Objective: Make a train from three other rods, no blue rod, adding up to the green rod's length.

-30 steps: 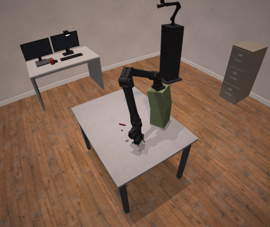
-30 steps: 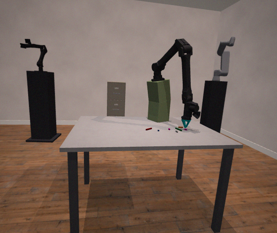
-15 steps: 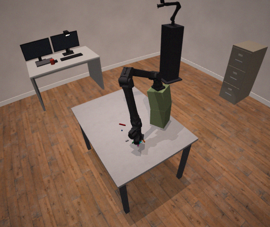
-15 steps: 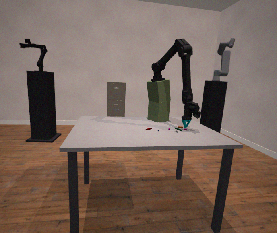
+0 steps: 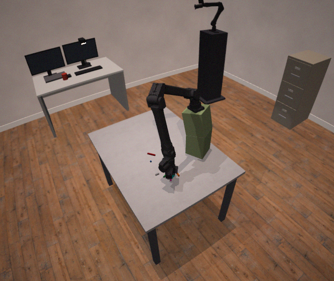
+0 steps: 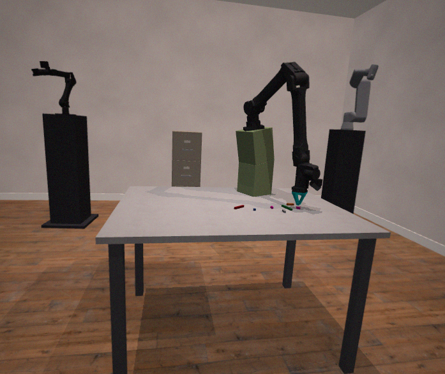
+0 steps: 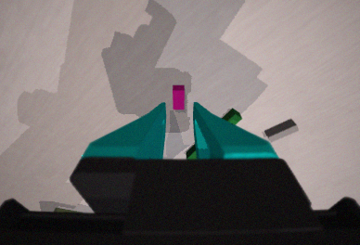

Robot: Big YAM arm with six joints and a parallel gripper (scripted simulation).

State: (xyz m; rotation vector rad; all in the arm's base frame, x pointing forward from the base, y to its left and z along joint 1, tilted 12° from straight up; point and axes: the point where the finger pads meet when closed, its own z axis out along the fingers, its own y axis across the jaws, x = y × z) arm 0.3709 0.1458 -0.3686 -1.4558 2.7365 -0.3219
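My hand is 6 cm to the left of the green rod and 3 cm above it. Round my hand: orange rod (7 cm behind, 2 cm to the right, 3 cm below); then grey rod (7 cm ahead, 10 cm to the right, 3 cm below); then small blue rod (5 cm ahead, 25 cm to the right, 3 cm below).
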